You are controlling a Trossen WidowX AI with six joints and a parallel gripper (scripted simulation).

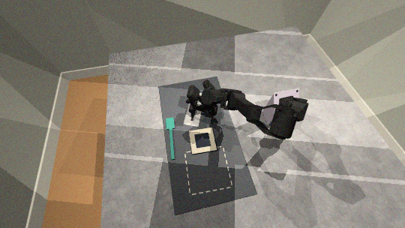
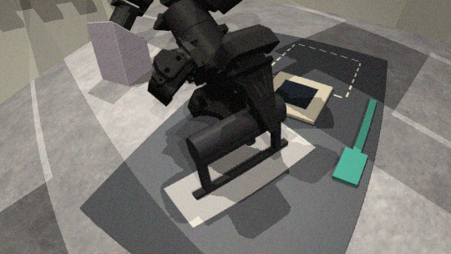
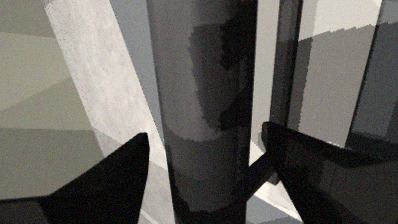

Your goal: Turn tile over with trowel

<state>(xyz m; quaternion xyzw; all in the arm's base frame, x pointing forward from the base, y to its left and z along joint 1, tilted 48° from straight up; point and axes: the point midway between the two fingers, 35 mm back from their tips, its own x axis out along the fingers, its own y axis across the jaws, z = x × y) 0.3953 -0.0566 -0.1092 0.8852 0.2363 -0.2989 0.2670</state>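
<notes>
My gripper tip is 170 mm to the right of the cream tile, 50 mm above it and 20 mm past it. Also, from my gripper tip: teal trowel (120 mm ahead, 100 mm to the left, 50 mm below).
</notes>
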